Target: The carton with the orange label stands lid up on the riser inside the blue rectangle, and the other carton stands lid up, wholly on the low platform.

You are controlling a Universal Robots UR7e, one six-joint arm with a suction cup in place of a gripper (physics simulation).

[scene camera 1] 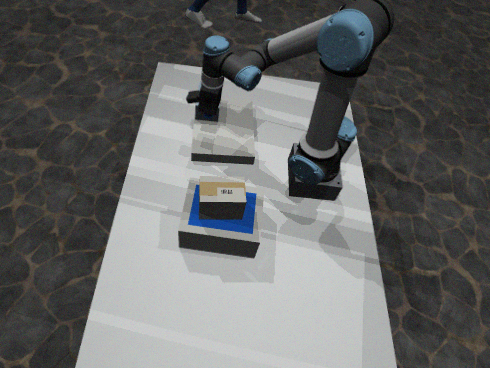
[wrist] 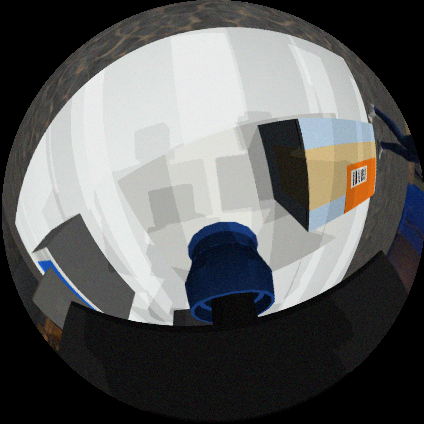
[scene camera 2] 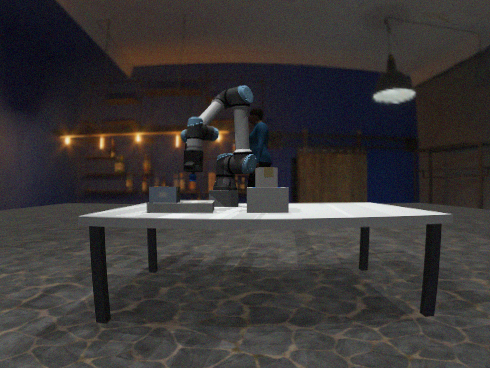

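Observation:
The carton with the orange label (scene camera 1: 214, 116) (scene camera 2: 162, 194) (wrist: 327, 175) stands lid up at one end of the low platform (scene camera 1: 225, 145) (scene camera 2: 195, 207) (wrist: 235, 145); my arm partly hides it in scene camera 1. The other carton (scene camera 1: 222, 208) (scene camera 2: 266, 177) (wrist: 50, 296) stands lid up on the riser (scene camera 1: 220, 243) (scene camera 2: 268, 201) (wrist: 95, 265), within the blue rectangle (scene camera 1: 245, 226) (wrist: 46, 266). My suction cup (scene camera 1: 206, 115) (scene camera 2: 193, 176) (wrist: 222, 234) is bare and holds nothing. It hangs above the low platform, beside the orange-label carton, on the side towards the riser.
The white table (scene camera 1: 220, 310) (scene camera 2: 350, 209) carries everything. My arm's base (scene camera 1: 315, 189) (scene camera 2: 224, 198) stands beside the low platform and riser. A person (scene camera 2: 259, 142) stands beyond the table; their legs show in scene camera 1 at the top.

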